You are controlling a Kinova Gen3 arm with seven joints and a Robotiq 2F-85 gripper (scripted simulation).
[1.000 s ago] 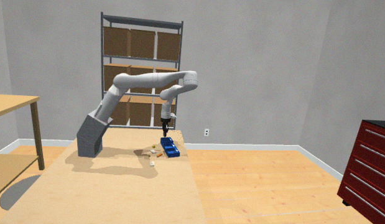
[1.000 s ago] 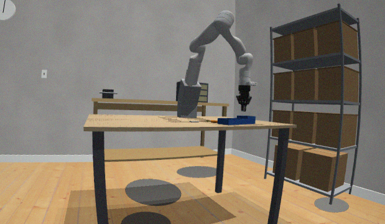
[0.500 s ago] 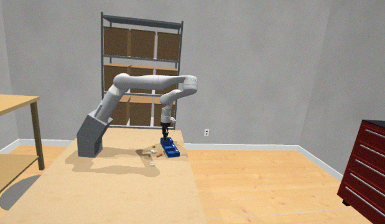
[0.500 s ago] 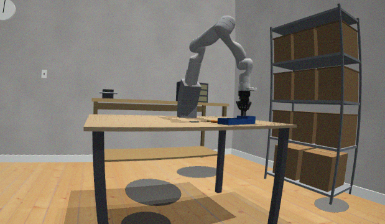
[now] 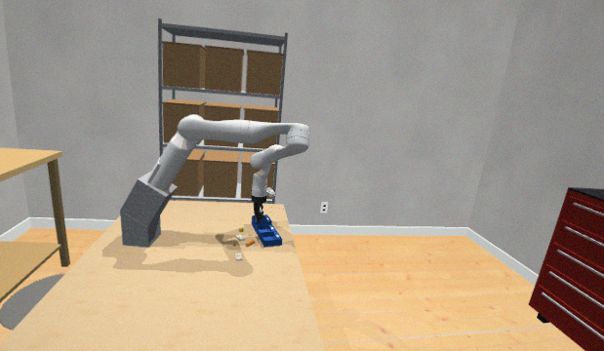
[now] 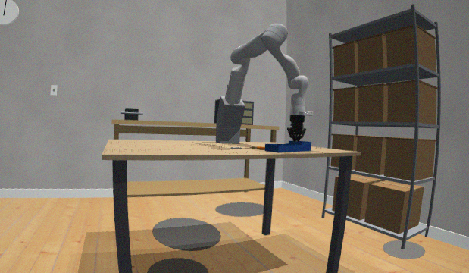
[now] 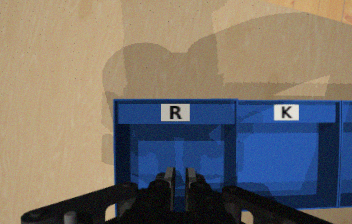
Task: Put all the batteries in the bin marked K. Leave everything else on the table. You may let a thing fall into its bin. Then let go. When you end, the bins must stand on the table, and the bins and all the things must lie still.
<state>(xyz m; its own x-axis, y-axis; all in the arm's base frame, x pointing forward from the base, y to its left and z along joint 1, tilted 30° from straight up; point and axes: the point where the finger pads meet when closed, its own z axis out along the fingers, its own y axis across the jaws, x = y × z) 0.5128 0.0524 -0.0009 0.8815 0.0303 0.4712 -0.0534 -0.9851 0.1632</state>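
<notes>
Right now the orange battery is 80 mm behind my hand, 170 mm to the right of it and 30 mm below it. Also, from my hand: round black-and-yellow thing: 150 mm behind, 160 mm to the right, 30 mm below; then yellow die: 90 mm behind, 30 mm to the right, 30 mm below; then blue bin: 20 mm ahead, 80 mm to the right, 10 mm below.
</notes>
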